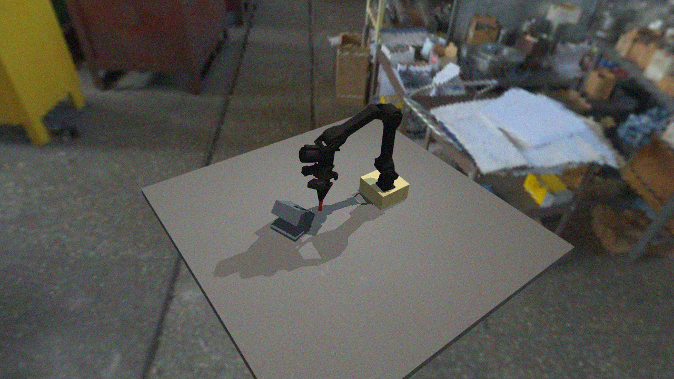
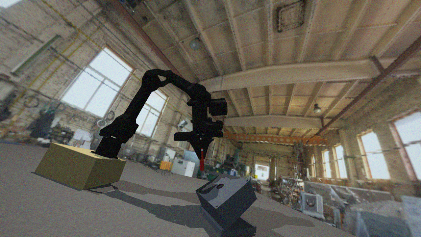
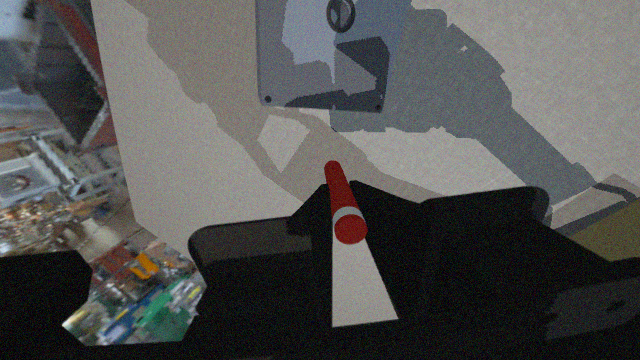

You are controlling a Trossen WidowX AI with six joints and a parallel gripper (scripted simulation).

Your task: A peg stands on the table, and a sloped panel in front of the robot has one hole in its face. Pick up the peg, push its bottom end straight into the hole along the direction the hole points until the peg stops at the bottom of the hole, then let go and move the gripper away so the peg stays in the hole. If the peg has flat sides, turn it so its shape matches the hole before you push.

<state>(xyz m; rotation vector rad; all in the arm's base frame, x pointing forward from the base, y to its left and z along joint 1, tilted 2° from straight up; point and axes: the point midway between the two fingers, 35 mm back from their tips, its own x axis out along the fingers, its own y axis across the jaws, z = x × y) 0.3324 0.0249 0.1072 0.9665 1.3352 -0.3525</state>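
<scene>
The grey sloped panel lies 9 cm below my gripper tip, 9 cm ahead of it and 7 cm to the right of it. Also, from my gripper tip: grey foot plate (15 cm below, 10 cm ahead, 6 cm to the right); then round red peg (2 cm above).
</scene>
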